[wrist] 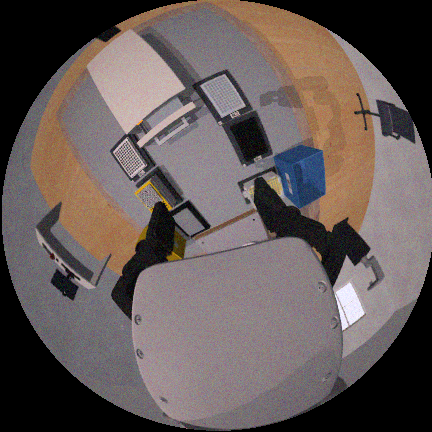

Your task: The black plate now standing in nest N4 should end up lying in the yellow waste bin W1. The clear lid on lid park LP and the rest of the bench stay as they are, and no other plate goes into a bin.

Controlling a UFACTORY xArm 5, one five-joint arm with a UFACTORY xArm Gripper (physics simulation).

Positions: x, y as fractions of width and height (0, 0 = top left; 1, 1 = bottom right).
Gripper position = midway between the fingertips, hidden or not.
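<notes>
A white plate (0.30, 0.36) is here, and so are a gridded plate (0.51, 0.21) and a black plate (0.57, 0.31). I can see my gripper (0.49, 0.46) as well.
</notes>
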